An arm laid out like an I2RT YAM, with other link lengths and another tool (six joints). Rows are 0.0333 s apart.
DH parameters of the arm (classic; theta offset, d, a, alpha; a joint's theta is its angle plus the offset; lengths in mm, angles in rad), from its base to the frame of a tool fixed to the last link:
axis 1: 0 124.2 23.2 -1.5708
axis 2: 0 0 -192.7 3.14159
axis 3: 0.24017 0 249.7 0
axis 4: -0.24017 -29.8 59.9 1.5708
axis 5: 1.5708 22.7 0 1.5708
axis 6: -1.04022 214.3 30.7 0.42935
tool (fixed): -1.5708 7.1 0 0
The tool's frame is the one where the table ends.
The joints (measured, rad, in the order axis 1, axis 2, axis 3, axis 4, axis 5, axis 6), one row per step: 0.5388 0.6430 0.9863 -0.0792 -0.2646 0.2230; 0.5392 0.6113 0.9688 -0.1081 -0.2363 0.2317; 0.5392 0.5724 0.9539 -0.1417 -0.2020 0.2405; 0.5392 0.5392 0.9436 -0.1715 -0.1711 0.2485; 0.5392 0.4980 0.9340 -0.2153 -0.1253 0.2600; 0.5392 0.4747 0.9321 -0.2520 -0.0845 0.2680; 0.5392 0.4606 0.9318 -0.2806 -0.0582 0.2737; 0.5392 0.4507 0.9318 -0.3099 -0.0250 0.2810
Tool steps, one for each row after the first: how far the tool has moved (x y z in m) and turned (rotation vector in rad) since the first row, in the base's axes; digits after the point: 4 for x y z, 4 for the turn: 0.0003 -0.0071 -0.0058 0.0045 0.0223 -0.0248; -0.0008 -0.0168 -0.0097 0.0130 0.0408 -0.0560; -0.0020 -0.0257 -0.0123 0.0216 0.0557 -0.0841; -0.0029 -0.0383 -0.0164 0.0330 0.0786 -0.1261; -0.0019 -0.0485 -0.0206 0.0389 0.1006 -0.1644; -0.0012 -0.0550 -0.0246 0.0401 0.1188 -0.1894; 0.0011 -0.0624 -0.0300 0.0409 0.1419 -0.2212
